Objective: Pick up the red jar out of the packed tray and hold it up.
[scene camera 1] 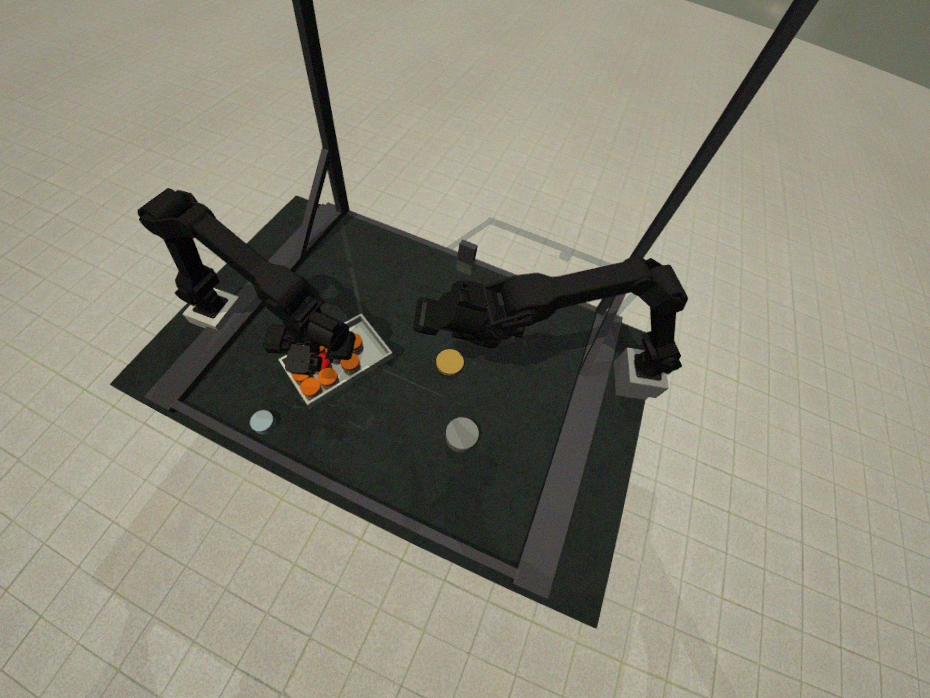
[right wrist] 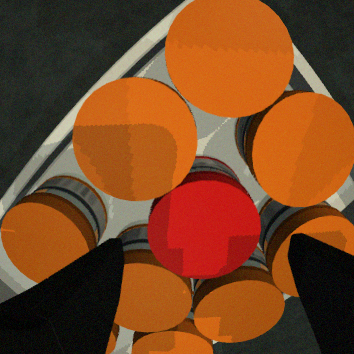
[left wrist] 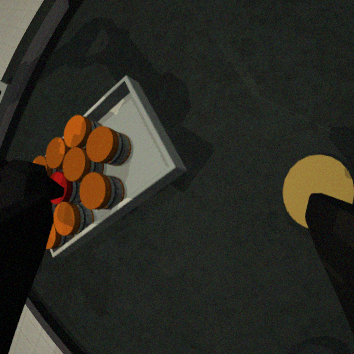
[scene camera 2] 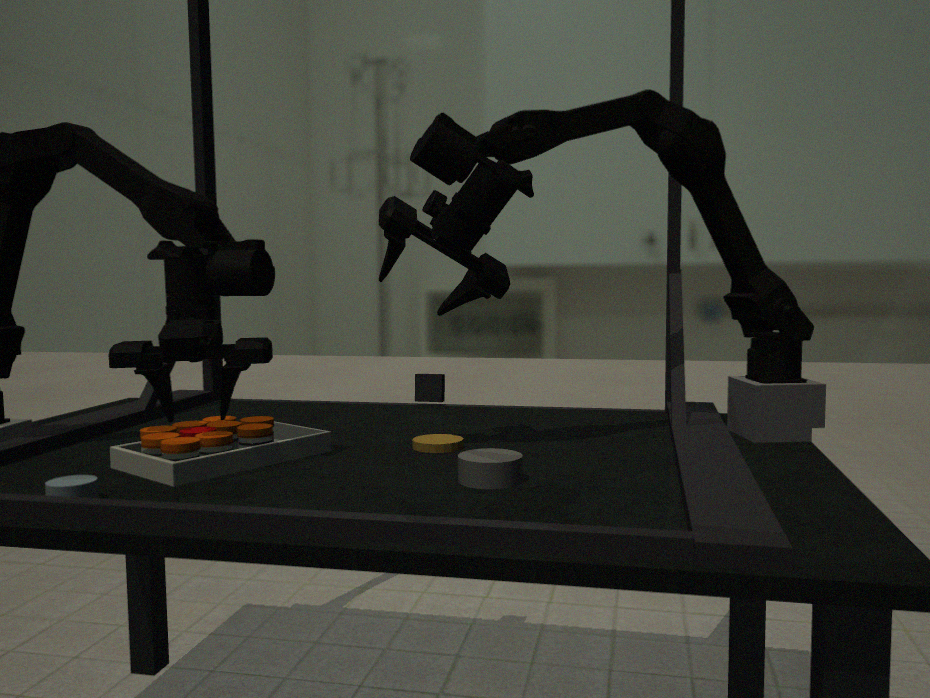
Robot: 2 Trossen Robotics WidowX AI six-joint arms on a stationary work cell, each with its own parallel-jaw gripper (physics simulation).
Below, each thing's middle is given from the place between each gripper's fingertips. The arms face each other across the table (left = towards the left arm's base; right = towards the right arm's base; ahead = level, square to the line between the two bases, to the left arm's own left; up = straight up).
Right now my left hand is 20 cm above the yellow disc [scene camera 2: 432,443], 4 cm to the right of it and 3 cm past it. From my left hand the other things lie so: red jar [right wrist: 207,226] (27 cm to the right, 18 cm below, 5 cm ahead); grey cylinder [scene camera 2: 490,468] (19 cm below, 16 cm ahead, 9 cm to the left); white tray [scene camera 1: 373,350] (24 cm to the right, 22 cm below, 2 cm ahead).
Now: right hand 3 cm above the red jar. Round my right hand: yellow disc (30 cm to the left, 8 cm behind, 5 cm below); then pale blue disc [scene camera 2: 85,486] (16 cm ahead, 9 cm to the right, 5 cm below); then white tray (7 cm below, 3 cm to the left, 3 cm behind).
